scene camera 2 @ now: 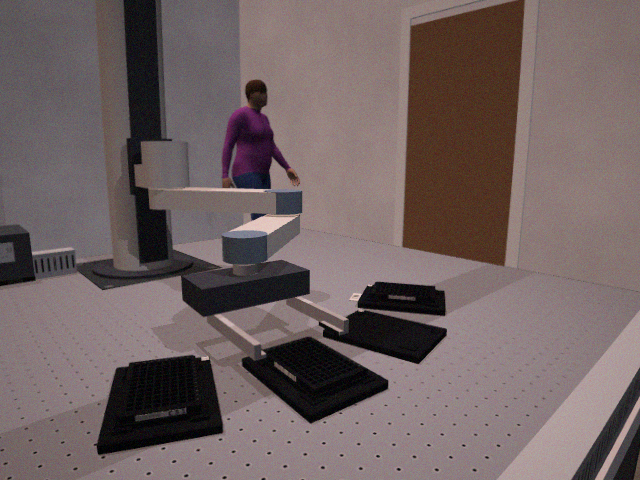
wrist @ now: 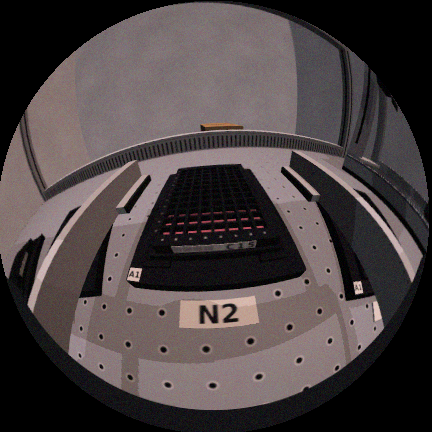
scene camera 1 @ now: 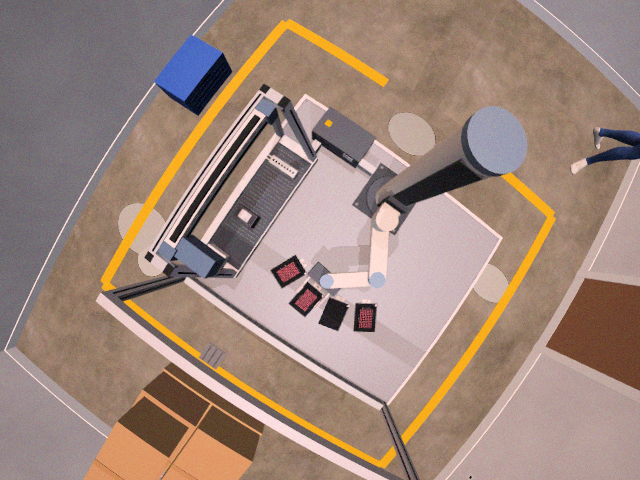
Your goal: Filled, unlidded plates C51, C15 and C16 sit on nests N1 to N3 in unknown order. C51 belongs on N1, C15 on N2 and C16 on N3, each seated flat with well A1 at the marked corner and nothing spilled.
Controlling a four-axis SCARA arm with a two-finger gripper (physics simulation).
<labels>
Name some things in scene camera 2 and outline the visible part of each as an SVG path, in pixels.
My gripper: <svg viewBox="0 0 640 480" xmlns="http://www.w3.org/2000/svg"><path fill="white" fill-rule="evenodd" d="M181 275L183 301L201 316L207 316L208 324L254 361L267 358L267 352L261 349L261 343L227 320L220 313L286 299L286 305L319 321L319 326L336 335L349 333L349 319L300 297L310 294L310 270L287 261L277 260L250 265L233 264L232 268Z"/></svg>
A plate C51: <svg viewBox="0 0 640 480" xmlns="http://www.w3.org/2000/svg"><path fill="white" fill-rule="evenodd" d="M195 356L187 355L129 363L117 427L132 426L132 429L190 420L190 416L204 414L197 359Z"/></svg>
A plate C16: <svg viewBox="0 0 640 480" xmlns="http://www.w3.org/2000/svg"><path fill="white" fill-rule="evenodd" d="M368 297L378 298L378 301L417 305L425 305L425 303L436 304L435 286L375 282Z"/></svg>
</labels>
